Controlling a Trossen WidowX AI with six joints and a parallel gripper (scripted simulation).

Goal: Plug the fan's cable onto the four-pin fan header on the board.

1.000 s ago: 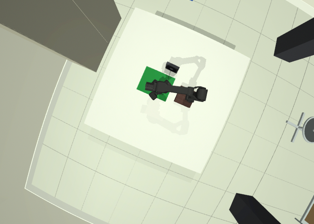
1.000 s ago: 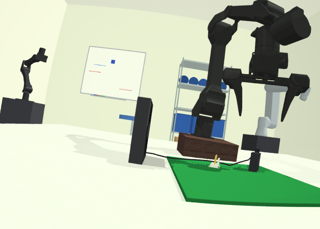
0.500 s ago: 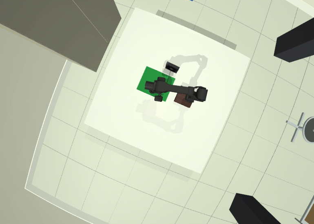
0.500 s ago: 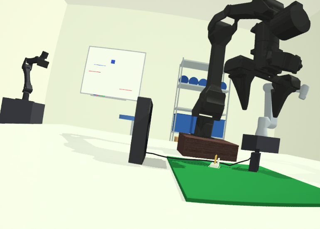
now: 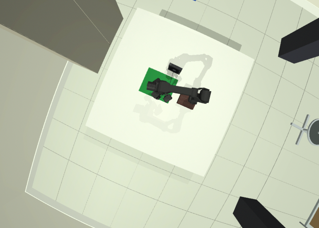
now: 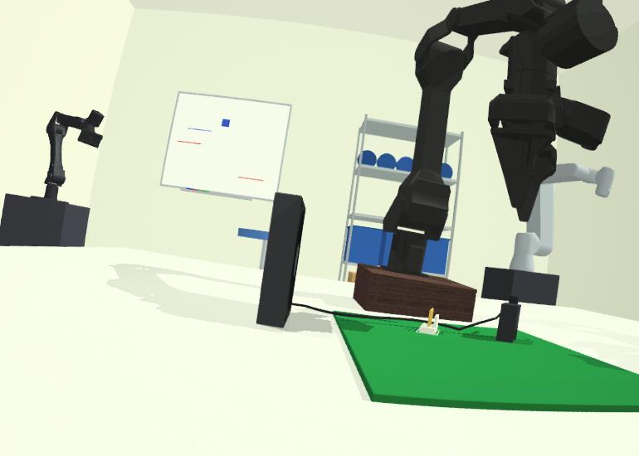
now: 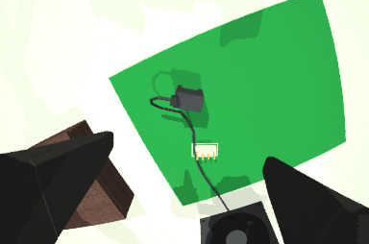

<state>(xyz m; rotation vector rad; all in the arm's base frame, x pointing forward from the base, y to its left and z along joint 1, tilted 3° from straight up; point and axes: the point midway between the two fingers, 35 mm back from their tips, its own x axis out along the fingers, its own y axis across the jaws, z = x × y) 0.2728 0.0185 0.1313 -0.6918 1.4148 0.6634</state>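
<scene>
My gripper tip is 120 mm above the black plug. From my gripper tip the other things lie so: green board: 150 mm below, 60 mm to the right, 50 mm ahead; white four-pin fan header: 140 mm below, 80 mm to the right, 20 mm behind; black fan: 230 mm to the right, 80 mm below, 50 mm behind.
</scene>
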